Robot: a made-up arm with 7 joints.
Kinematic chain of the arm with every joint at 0, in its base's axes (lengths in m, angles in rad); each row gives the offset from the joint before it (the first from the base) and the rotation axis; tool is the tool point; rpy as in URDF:
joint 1: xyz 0 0 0.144 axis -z
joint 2: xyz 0 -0.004 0.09 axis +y
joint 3: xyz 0 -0.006 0.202 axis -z
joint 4: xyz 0 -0.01 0.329 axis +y
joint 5: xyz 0 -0.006 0.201 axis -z
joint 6: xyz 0 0 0.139 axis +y
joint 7: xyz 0 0 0.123 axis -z
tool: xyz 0 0 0 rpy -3.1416 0 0
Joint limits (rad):
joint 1: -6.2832..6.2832
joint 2: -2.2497..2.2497
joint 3: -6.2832..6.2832
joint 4: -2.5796..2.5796
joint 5: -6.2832..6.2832
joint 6: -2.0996..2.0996
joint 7: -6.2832..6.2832
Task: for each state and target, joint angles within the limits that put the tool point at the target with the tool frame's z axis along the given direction. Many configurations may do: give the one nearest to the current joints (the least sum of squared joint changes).
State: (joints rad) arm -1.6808 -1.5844 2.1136 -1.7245 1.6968 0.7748 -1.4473
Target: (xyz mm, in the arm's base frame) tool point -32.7 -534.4 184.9 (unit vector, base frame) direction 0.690 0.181 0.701
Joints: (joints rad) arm -2.2992 -1.6446 1.8348 -1.9252 1.6945 1.0558 -1.4473
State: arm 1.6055 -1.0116 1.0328 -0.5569 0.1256 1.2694 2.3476
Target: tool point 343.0 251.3 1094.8 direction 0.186 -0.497 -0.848
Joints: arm 2.4902 -0.4272 1.1241 -0.2894 0.0372 0.8716 2.3476
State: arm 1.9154 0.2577 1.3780 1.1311 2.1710 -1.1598 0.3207
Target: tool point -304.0 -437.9 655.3 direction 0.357 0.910 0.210
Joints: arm 1.2893 0.3428 1.2958 1.6560 1.3608 -0.6719 0.3207
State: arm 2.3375 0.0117 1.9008 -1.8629 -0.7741 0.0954 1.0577
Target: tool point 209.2 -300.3 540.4 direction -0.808 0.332 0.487
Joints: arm 2.5577 0.3353 1.3792 -2.0883 -0.7844 -0.2290 1.0577
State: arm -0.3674 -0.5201 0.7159 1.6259 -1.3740 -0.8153 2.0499
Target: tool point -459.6 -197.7 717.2 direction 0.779 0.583 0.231
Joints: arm 0.4710 -0.8545 0.8566 1.5522 -1.3920 -1.1984 2.0499
